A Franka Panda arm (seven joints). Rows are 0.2 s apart.
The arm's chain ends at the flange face. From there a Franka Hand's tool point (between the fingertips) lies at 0.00 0.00 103.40 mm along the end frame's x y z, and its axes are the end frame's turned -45 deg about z.
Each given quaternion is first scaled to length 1.
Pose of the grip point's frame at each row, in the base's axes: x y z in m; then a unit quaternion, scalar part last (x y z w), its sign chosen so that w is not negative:
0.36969 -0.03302 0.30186 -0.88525 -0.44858 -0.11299 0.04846
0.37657 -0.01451 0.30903 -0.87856 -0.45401 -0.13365 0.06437
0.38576 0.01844 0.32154 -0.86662 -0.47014 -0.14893 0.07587
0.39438 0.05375 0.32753 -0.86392 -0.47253 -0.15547 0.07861
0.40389 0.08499 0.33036 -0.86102 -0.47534 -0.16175 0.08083
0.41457 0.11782 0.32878 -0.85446 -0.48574 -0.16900 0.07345
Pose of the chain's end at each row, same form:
0.35350 -0.05237 0.40213 -0.98953 -0.07566 -0.08584 0.08801
0.35833 -0.03875 0.40788 -0.98543 -0.08324 -0.09884 0.11062
0.36645 -0.00964 0.41916 -0.98057 -0.10271 -0.10856 0.12709
0.37429 0.02451 0.42465 -0.97899 -0.10595 -0.11355 0.13212
0.38303 0.05470 0.42700 -0.97738 -0.10966 -0.11851 0.13658
0.39209 0.08787 0.42516 -0.97530 -0.12178 -0.12803 0.13253

